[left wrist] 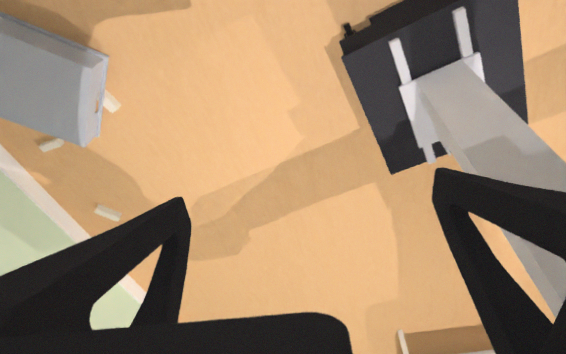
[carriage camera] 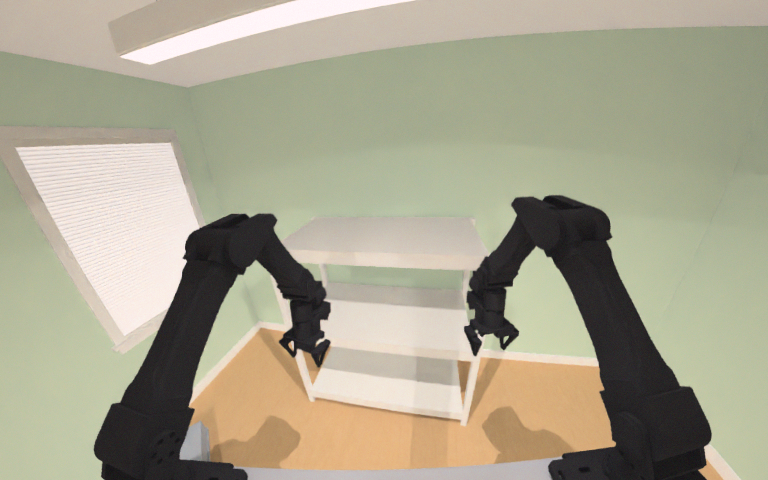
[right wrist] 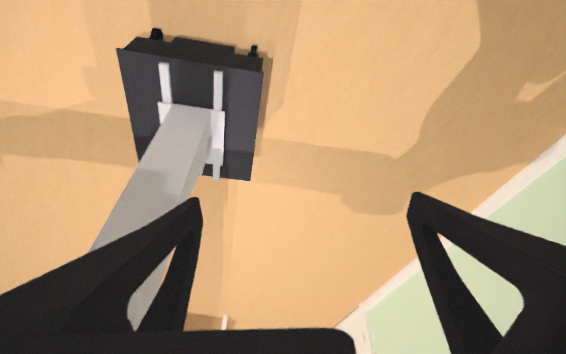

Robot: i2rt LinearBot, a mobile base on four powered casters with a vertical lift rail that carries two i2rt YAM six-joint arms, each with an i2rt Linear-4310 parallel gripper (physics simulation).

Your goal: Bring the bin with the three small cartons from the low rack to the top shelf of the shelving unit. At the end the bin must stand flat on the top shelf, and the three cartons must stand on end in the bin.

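Places are measured from the left arm's base along level axes (x ahead, y left, z up), in millimetres.
Where they show: left gripper, between the fingertips: (left wrist: 308, 197) (carriage camera: 306, 361); right gripper, between the fingertips: (carriage camera: 488, 352) (right wrist: 304, 206).
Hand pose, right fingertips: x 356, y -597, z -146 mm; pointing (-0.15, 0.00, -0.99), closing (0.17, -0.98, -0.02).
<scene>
After its pixels a point has its place.
The blue-grey bin (left wrist: 42, 80) {x 365, y 966, z -1281 mm} (carriage camera: 195, 441) {x 625, y 1052, z -1298 mm} is on the floor at the left, partly cut off or hidden behind my left arm; whether it stands upright is unclear. Three small cream cartons lie on the floor outside it: one carton (left wrist: 112, 102) {x 148, y 883, z -1395 mm} at its end, another carton (left wrist: 51, 145) {x 119, y 1308, z -1398 mm} beside it, a third carton (left wrist: 107, 212) {x -335, y 1412, z -1396 mm} nearer the wall. The shelving unit's top shelf (carriage camera: 390, 232) {x 1161, y -332, z -58 mm} bears no bin. My left gripper (carriage camera: 305, 359) {x 356, y -56, z -155 mm} (left wrist: 308, 197) {x 356, y -56, z -155 mm} is open and empty in front of the unit's left side. My right gripper (carriage camera: 490, 349) {x 356, y -597, z -146 mm} (right wrist: 304, 206) {x 356, y -597, z -146 mm} is open and empty near its right post.
The unit's middle shelf (carriage camera: 390, 325) {x 1037, y -305, z -668 mm} and bottom shelf (carriage camera: 390, 387) {x 1010, y -281, z -1278 mm} show below the top. The dark mobile base (left wrist: 370, 100) {x -200, y -92, z -1131 mm} (right wrist: 240, 110) {x -181, y -496, z -1131 mm} and grey lift rail (left wrist: 505, 130) (right wrist: 165, 160) show in the wrist views. Green walls and a window (carriage camera: 107, 226) {x 1052, y 1396, z 114 mm} surround the floor. The low rack does not show.
</scene>
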